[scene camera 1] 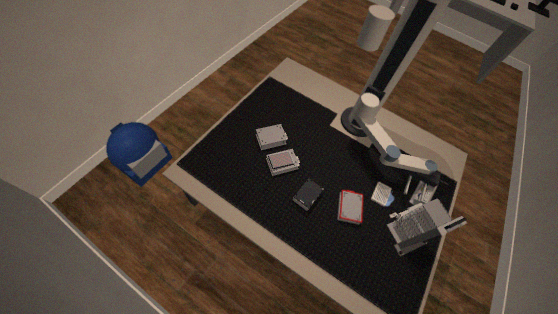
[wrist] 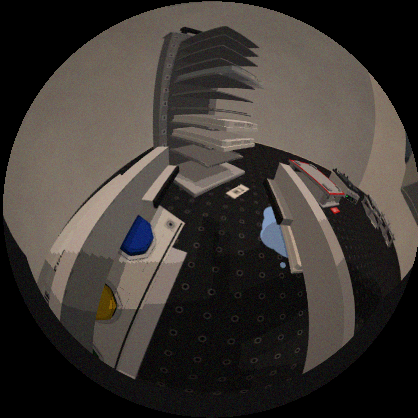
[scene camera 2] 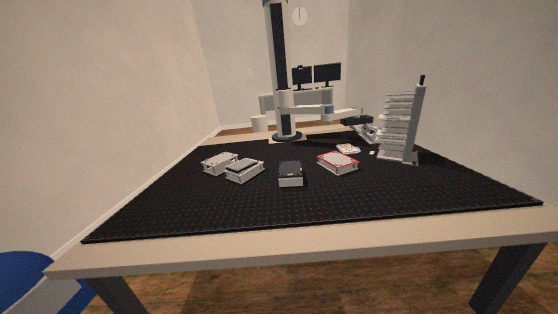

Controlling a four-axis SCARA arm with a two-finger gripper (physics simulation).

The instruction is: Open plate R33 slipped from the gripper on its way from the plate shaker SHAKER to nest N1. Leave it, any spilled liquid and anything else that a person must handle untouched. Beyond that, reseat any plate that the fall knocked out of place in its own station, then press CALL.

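Places are measured from the arm's base along level axes (x right, y back, z down), in centimetres.
Pixels of known places: gripper, fingertip midpoint: (scene camera 1: 413, 197) (wrist: 223, 163) (scene camera 2: 369, 131); arm's base at its link origin: (scene camera 2: 287, 137).
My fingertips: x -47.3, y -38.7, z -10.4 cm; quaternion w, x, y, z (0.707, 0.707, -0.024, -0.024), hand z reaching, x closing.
Observation:
Ahead of a thing's pixels: the offset from my fingertips to its top centre. "spot": to the spot under its first point. Level surfaces: height alone.
My gripper (scene camera 1: 425, 185) (scene camera 2: 358, 121) (wrist: 223, 163) is shut at its narrow setting, with nothing between its spaced fingers. It is over the button panel @(dz +8.9 cm) (scene camera 1: 421, 196) (wrist: 165, 267); a blue button @(dy +5.9, dx -4.7, dz +1.7 cm) (wrist: 138, 237) and a yellow button @(dy +10.8, dx -5.1, dz +1.7 cm) (wrist: 106, 303) show beside the left finger. The labels are hidden or unreadable. A white plate @(dy -3.1, dx +13.9, dz +7.7 cm) (scene camera 1: 382, 193) (scene camera 2: 345, 148) (wrist: 296, 254), apparently R33, lies on the mat, partly behind the right finger in the wrist view. Blue liquid @(dy -1.7, dx +7.9, dz +9.1 cm) (scene camera 1: 391, 200) (scene camera 2: 357, 149) (wrist: 274, 236) lies beside it. A dark-topped plate @(dy -22.1, dx +72.0, dz +2.4 cm) (scene camera 2: 242, 165) rests on a left station; its exact seating is unclear.
A tall plate rack (scene camera 1: 446, 230) (scene camera 2: 415, 125) (wrist: 162, 90) stands beside the panel; one shelf's plate @(spot: dy -10.3, dx -2.3, dz -9.5 cm) (wrist: 220, 76) looks tilted or protruding. A red-edged station @(dy -21.9, dx +25.8, dz +4.6 cm) (scene camera 1: 351, 206) (scene camera 2: 337, 161) (wrist: 320, 179), a dark station @(spot: dy -31.0, dx +48.4, dz +3.7 cm) (scene camera 1: 308, 194) (scene camera 2: 291, 172) and a pale station @(dy -10.9, dx +86.5, dz +2.5 cm) (scene camera 1: 271, 136) (scene camera 2: 219, 162) stand on the mat.

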